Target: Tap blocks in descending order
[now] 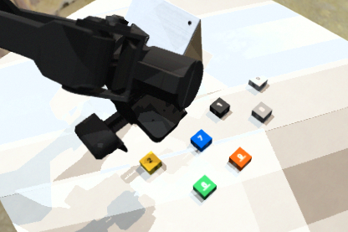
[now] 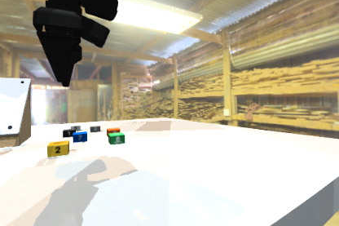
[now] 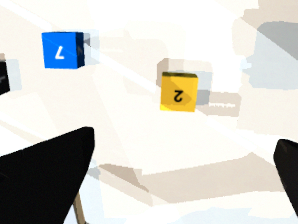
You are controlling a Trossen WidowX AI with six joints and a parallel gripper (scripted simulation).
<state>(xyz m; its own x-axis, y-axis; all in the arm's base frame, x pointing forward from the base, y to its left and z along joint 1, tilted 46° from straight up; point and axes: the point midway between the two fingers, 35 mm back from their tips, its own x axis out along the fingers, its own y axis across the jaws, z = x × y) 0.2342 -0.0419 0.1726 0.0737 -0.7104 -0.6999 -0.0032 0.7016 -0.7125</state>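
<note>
Now: the orange block 130 mm to the left of my gripper tip, 120 mm below it and 110 mm ahead of it. Also, from my gripper tip: blue block 120 mm below, 110 mm to the left, 20 mm ahead; yellow block 120 mm below, 10 mm behind; green block 120 mm below, 100 mm ahead, 40 mm to the left.
</note>
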